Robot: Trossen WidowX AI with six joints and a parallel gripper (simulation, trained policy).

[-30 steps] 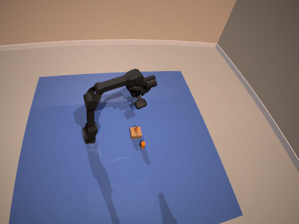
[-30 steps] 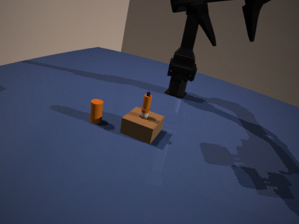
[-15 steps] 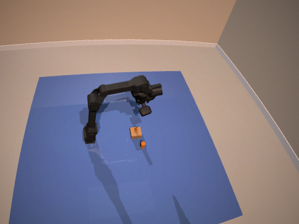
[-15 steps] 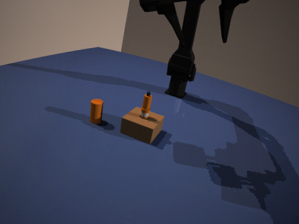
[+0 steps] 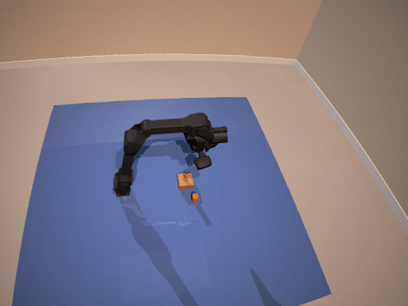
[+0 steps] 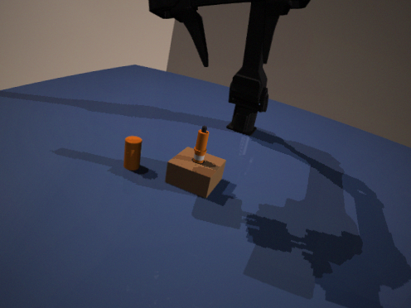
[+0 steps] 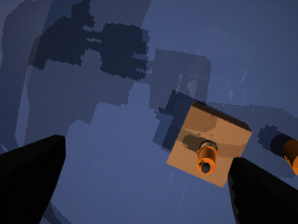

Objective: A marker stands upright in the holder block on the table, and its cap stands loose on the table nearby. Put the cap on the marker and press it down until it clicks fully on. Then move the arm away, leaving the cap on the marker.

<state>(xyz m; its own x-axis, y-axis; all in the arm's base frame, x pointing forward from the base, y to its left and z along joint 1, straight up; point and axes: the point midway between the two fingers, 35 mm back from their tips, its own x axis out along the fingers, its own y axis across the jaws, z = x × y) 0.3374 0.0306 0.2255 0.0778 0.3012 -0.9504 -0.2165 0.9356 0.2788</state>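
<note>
My gripper tip is 10 mm past the orange cap, 130 mm to the left of it and 170 mm above it. Also, from my gripper tip: tan holder block (40 mm behind, 40 mm to the right, 180 mm below).
</note>
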